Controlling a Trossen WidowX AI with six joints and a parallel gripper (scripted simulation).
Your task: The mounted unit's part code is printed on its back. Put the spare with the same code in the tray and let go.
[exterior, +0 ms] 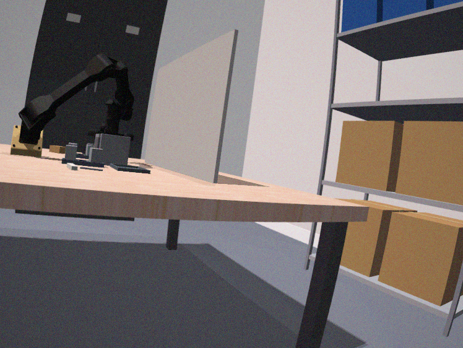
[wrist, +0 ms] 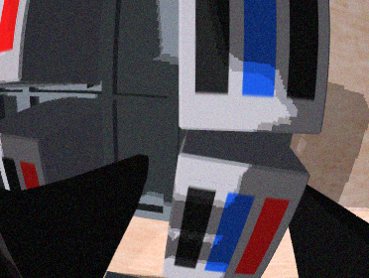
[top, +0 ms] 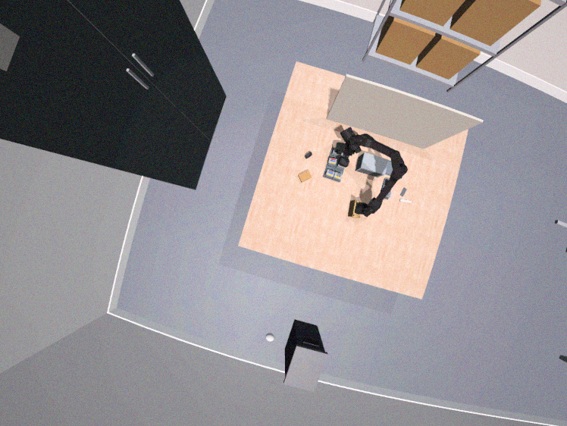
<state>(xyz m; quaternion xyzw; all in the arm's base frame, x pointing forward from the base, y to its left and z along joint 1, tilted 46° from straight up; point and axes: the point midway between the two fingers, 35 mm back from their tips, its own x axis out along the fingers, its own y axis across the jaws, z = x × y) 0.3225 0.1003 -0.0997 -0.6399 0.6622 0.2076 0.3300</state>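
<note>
The flat dark tray lies 1 cm behind my gripper tip, 36 cm to the right of it and 1 cm below it. Also, from my gripper tip: grey mounted unit (3 cm behind, 17 cm to the right, 3 cm above); then grey spare block (2 cm above); then spares rack (7 cm behind, 4 cm to the left, 1 cm below).
</note>
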